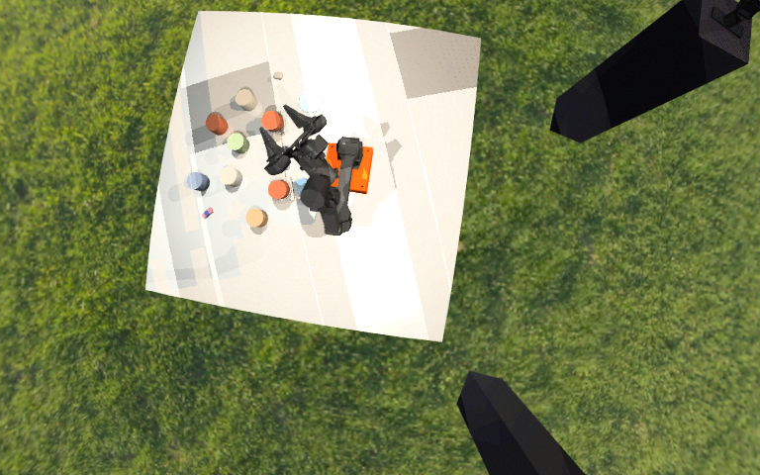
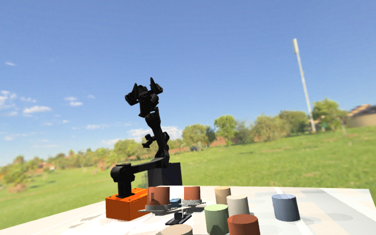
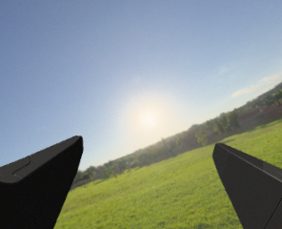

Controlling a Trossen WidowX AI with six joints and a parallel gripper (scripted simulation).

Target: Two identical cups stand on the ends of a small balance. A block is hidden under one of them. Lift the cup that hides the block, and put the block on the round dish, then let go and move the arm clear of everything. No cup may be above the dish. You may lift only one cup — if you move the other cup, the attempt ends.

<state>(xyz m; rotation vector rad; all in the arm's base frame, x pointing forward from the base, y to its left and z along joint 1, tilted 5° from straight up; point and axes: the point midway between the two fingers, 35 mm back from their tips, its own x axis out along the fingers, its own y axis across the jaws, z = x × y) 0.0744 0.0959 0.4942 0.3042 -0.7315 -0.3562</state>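
The mint-green block lies 55 cm below my gripper tip, 13 cm to the left of it and 11 cm ahead of it. Also, from my gripper tip: pale blue round dish 59 cm below, 26 cm to the right, 12 cm ahead; small balance 55 cm below, 16 cm ahead; tan cup 55 cm below, 28 cm to the left, 16 cm ahead.
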